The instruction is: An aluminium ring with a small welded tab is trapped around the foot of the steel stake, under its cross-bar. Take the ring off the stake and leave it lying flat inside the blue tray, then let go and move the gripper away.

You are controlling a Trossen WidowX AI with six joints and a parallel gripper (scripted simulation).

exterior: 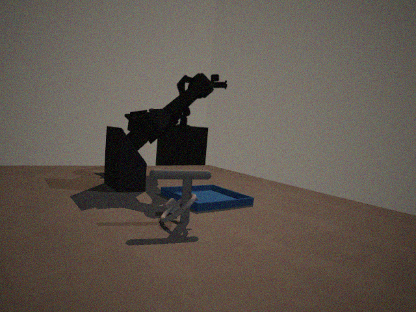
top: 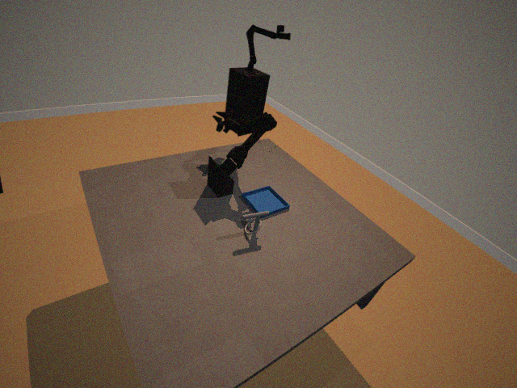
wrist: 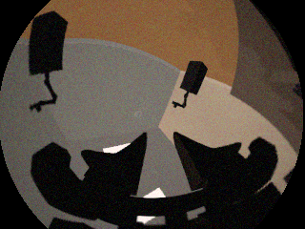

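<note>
Now: the aluminium ring 760 mm ahead of my gripper tip, 290 mm to the right of it and 200 mm below it. Also, from my gripper tip: blue tray (650 mm ahead, 90 mm to the right, 230 mm below).
</note>
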